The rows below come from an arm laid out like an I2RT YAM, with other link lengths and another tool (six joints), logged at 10 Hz.
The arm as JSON. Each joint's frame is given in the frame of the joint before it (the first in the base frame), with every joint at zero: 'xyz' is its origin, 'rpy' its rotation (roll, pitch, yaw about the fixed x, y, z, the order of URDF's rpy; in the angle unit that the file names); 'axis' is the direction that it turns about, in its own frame. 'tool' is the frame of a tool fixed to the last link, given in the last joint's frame.
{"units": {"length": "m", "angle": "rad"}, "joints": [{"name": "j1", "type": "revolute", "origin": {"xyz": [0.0, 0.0, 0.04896], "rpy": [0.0, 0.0, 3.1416]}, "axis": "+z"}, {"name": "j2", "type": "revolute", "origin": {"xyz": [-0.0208, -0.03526, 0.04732], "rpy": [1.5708, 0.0, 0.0]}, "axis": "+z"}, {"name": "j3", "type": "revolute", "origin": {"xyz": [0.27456, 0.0, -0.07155], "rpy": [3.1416, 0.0, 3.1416]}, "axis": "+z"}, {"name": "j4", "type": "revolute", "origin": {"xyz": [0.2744, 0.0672, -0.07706], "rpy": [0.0, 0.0, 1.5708]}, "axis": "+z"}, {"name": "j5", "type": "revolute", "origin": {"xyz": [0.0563, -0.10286, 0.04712], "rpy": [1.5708, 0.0, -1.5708]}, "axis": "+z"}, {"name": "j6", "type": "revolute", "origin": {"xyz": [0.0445, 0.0, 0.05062], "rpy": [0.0, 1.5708, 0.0]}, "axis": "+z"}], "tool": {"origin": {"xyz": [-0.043, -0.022, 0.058], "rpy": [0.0, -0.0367, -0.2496]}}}
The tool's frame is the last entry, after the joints.
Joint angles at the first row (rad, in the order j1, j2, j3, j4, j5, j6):
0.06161, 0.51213, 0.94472, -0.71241, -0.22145, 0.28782
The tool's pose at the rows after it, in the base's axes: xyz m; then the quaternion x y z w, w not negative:
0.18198 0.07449 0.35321 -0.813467 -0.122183 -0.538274 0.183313
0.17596 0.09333 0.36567 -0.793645 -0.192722 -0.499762 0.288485
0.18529 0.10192 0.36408 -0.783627 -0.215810 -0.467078 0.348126
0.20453 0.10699 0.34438 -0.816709 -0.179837 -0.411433 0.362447
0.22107 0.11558 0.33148 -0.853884 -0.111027 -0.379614 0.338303
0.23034 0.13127 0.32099 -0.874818 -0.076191 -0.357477 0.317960
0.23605 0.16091 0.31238 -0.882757 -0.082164 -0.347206 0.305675
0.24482 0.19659 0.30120 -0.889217 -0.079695 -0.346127 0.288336
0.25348 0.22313 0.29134 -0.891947 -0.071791 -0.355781 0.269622
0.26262 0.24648 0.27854 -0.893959 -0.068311 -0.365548 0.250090
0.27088 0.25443 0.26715 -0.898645 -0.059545 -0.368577 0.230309
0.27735 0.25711 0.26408 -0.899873 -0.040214 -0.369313 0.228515
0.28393 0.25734 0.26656 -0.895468 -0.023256 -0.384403 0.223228
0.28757 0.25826 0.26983 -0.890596 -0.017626 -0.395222 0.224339
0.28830 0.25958 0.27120 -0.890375 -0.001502 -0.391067 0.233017
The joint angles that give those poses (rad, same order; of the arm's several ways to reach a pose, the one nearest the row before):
0.06157, 0.66204, 1.11028, -0.80016, -0.38627, 0.28896
0.06159, 0.73837, 1.16066, -0.81007, -0.65177, 0.28858
0.06158, 0.80589, 1.15762, -0.77346, -0.78796, 0.30917
0.07994, 0.88866, 1.15034, -0.79822, -0.76427, 0.35727
0.13678, 0.93213, 1.15035, -0.80740, -0.60825, 0.47247
0.22105, 0.96725, 1.15036, -0.80473, -0.47781, 0.55790
0.35078, 1.01299, 1.15070, -0.76314, -0.36296, 0.61323
0.48620, 1.07786, 1.15070, -0.69636, -0.22297, 0.68227
0.57547, 1.13394, 1.15072, -0.63497, -0.10546, 0.72882
0.64223, 1.19611, 1.15072, -0.57584, -0.00933, 0.75323
0.66129, 1.23615, 1.15070, -0.55447, 0.04673, 0.76352
0.66090, 1.25411, 1.15072, -0.53844, 0.06771, 0.79595
0.66090, 1.25754, 1.15074, -0.51443, 0.10623, 0.81273
0.66089, 1.25830, 1.15073, -0.49230, 0.12072, 0.81616
0.66091, 1.25908, 1.15037, -0.49002, 0.11959, 0.85355

